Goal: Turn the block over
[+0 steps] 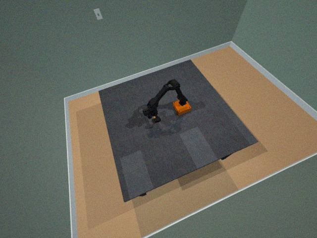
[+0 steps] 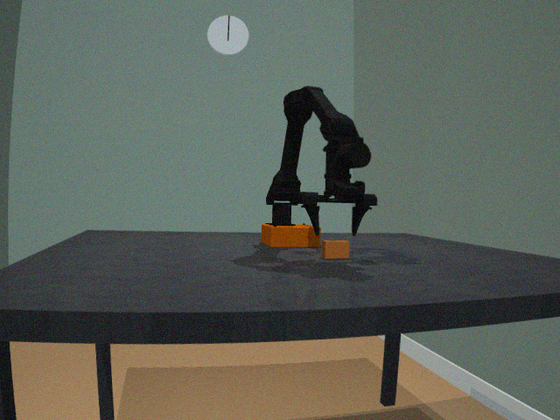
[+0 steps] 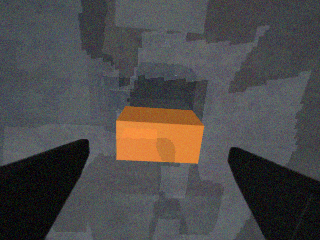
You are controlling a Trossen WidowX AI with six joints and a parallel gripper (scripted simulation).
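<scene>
The orange block lies 30 mm below my gripper tip and 10 mm behind it.
</scene>
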